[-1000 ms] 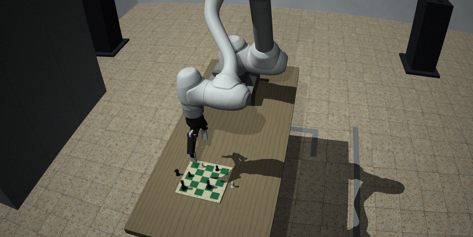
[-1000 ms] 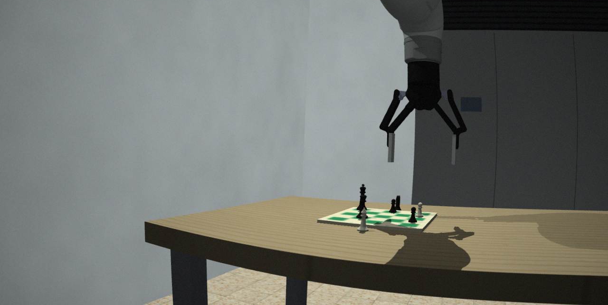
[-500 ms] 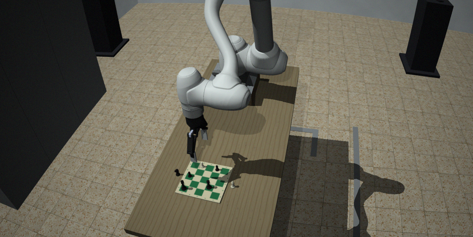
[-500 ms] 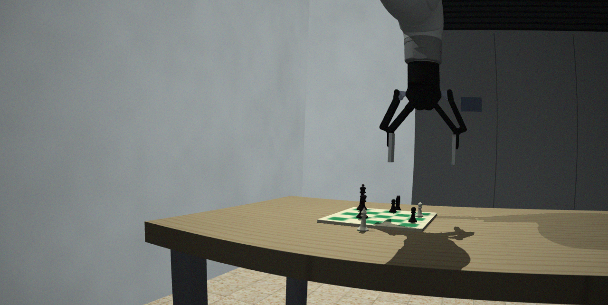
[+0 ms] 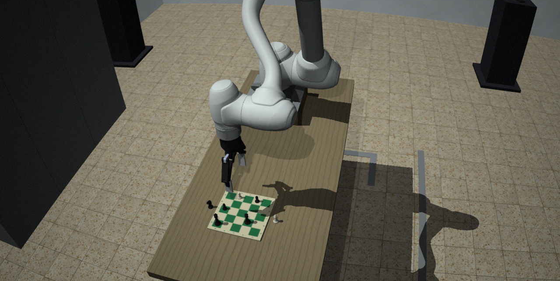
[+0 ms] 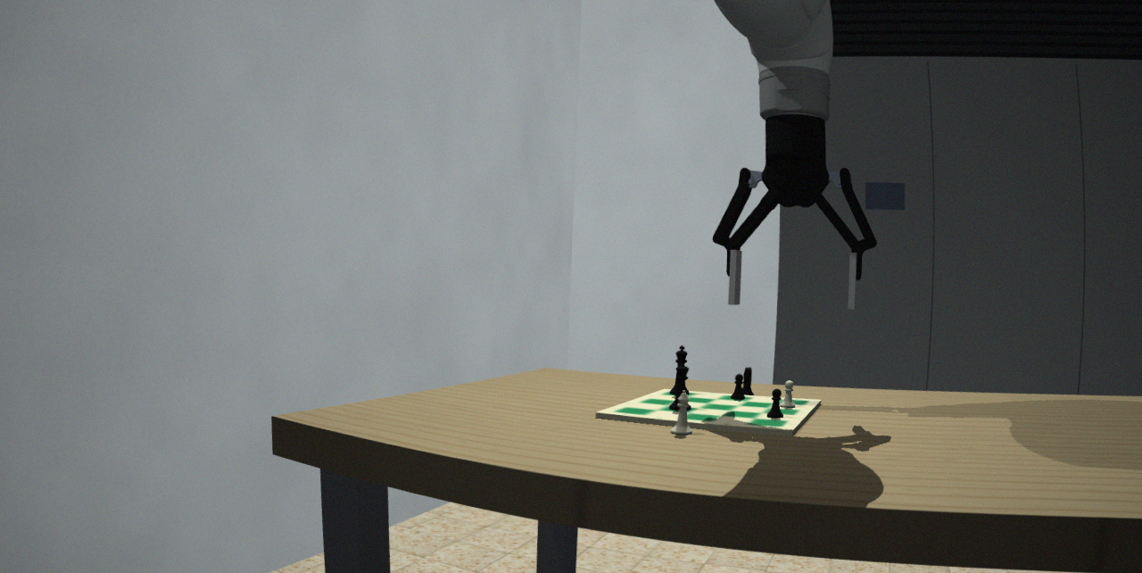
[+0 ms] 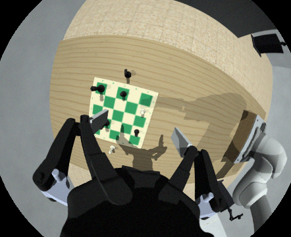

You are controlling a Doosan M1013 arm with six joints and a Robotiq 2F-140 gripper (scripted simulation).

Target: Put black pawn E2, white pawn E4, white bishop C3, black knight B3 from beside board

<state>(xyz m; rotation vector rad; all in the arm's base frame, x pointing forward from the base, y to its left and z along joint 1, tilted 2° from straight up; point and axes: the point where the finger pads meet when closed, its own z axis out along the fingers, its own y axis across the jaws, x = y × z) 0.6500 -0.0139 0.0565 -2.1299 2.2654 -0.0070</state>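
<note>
Right now my hand is 90 mm short of the white bishop, 170 mm to the right of it and 110 mm above it. Round my hand: white pawn 120 mm below; black knight 70 mm ahead, 110 mm to the right, 120 mm below; green-and-cream chessboard 80 mm ahead, 30 mm to the left, 130 mm below.
</note>
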